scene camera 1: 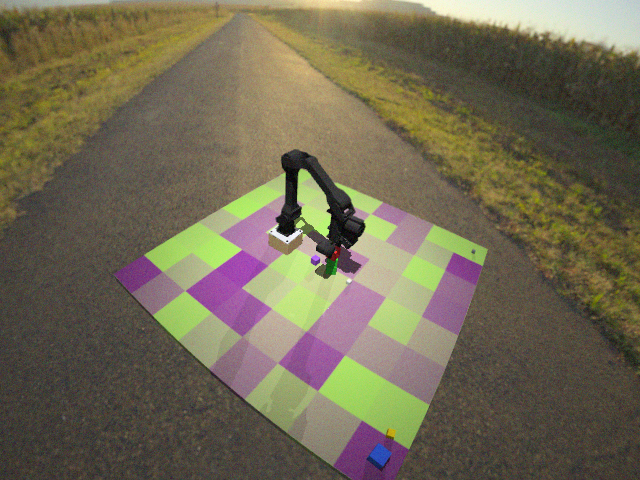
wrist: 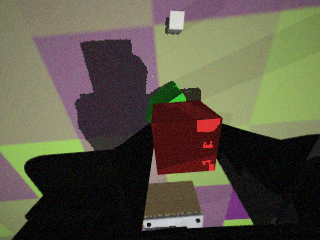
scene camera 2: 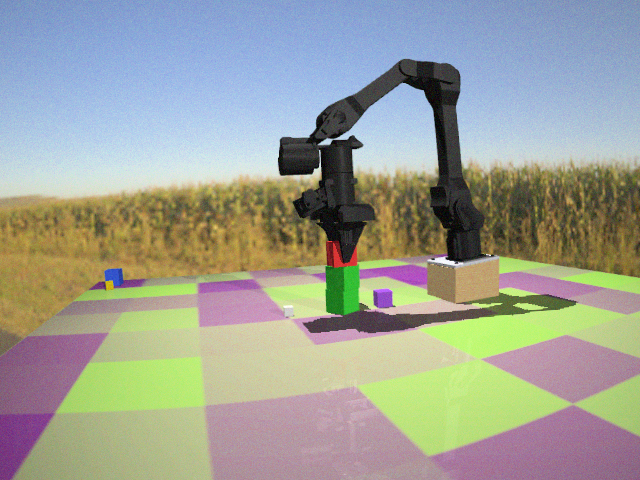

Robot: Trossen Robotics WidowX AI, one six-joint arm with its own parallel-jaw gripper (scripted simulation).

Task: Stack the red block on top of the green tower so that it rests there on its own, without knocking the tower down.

Labels:
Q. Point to a red block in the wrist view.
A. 186, 134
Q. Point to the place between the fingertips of my gripper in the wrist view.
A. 177, 125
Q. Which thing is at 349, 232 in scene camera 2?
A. My gripper.

